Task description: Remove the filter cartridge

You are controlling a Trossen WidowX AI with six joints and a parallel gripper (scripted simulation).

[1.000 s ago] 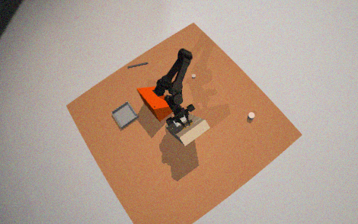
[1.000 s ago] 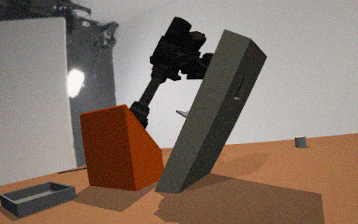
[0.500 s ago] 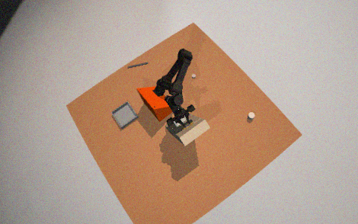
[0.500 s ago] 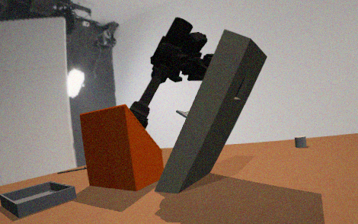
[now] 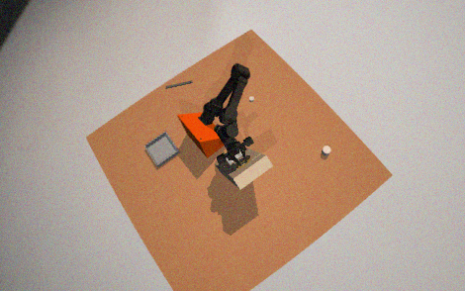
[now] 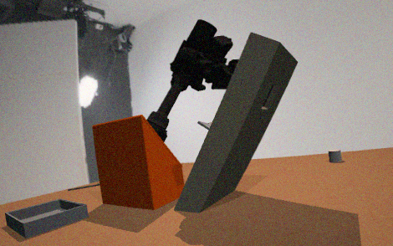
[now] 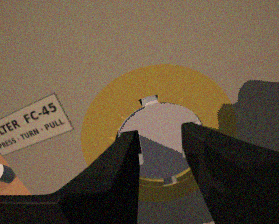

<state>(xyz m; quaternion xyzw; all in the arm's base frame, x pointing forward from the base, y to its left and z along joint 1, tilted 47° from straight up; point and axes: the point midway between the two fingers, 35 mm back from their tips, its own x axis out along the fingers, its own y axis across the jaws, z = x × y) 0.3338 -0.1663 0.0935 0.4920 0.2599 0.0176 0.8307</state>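
Now: gripper tip 1 cm short of the round filter cartridge and 1 cm above it. Round my gripper tip: beige service panel (8 cm below, 4 cm behind, 1 cm to the left); grey tray (47 cm behind, 24 cm below, 22 cm to the right); grey ledge (10 cm below, 10 cm behind, 1 cm to the left).
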